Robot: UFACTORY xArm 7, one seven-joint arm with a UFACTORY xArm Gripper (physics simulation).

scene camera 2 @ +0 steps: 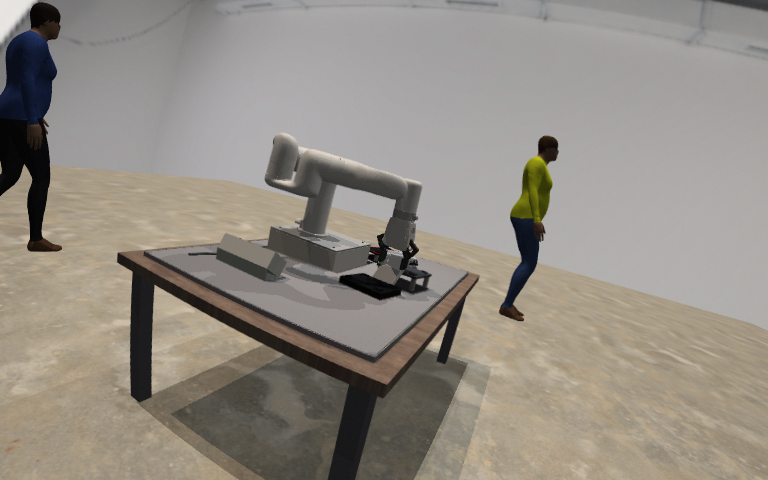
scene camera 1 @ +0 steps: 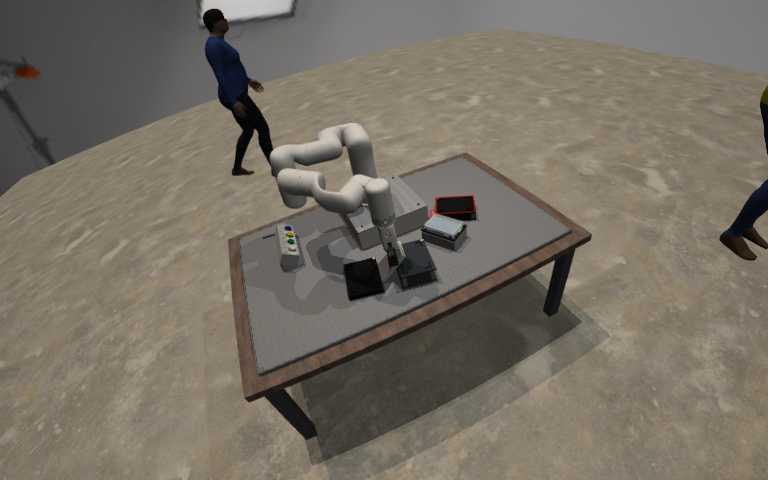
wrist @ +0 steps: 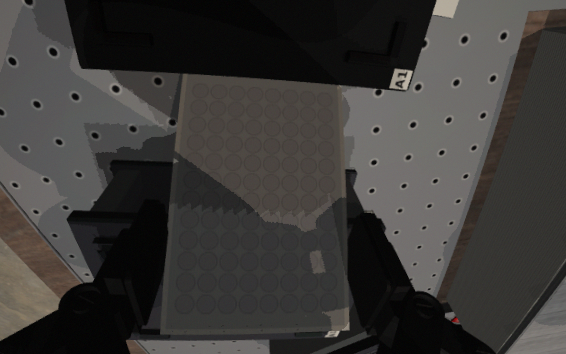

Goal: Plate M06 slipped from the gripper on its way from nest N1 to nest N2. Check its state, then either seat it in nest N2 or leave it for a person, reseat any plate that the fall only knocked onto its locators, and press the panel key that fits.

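Seen in the pictures: gripper, fingertip midpoint: (scene camera 2: 392, 265) (scene camera 1: 391, 256) (wrist: 261, 230); arm's base, link origin: (scene camera 2: 312, 233).
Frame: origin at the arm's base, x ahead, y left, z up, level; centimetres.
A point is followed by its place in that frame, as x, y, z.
Note:
A translucent, many-welled plate (scene camera 1: 387, 271) {39.1, -14.0, -4.3} (scene camera 2: 386, 275) {36.3, -13.5, -4.5} (wrist: 260, 165) {36.2, -12.4, -3.5} leans at a slope in the gap between a flat black block (scene camera 1: 363, 278) {35.2, -21.8, -6.1} (scene camera 2: 368, 284) {34.0, -24.7, -6.0} (wrist: 240, 35) {35.6, -17.8, -6.0}, whose corner is labelled A1 in the wrist view, and a raised dark stand (scene camera 1: 417, 261) {43.1, -4.2, -2.5} (scene camera 2: 419, 273) {45.8, -5.4, -2.5}. Its far end meets the black block's edge. My gripper (scene camera 1: 391, 262) {36.7, -10.4, -1.3} (scene camera 2: 394, 264) {36.7, -10.4, -1.3} (wrist: 261, 230) {36.7, -10.4, -1.3} points down with its wide-set fingers against the plate's two long sides, shut on it. I cannot tell which nest is N1 or N2. The key panel (scene camera 1: 288, 247) {7.4, -39.7, -0.8} (scene camera 2: 249, 258) {2.6, -44.4, -3.8} shows blue, yellow, green and white keys in scene camera 1.
A pale plate (scene camera 1: 445, 225) {34.8, 13.8, -1.0} sits on a grey block (scene camera 1: 443, 238) {37.3, 10.9, -4.1} beside the robot base (scene camera 1: 396, 217) {18.4, 2.3, -1.0} (scene camera 2: 320, 249) {10.8, -13.6, -2.2}. A red-rimmed black tray (scene camera 1: 455, 206) {23.9, 27.0, -4.2} stands behind it. A person in blue (scene camera 1: 226, 70) (scene camera 2: 28, 73) and one in yellow (scene camera 2: 532, 186) stand away from the table.

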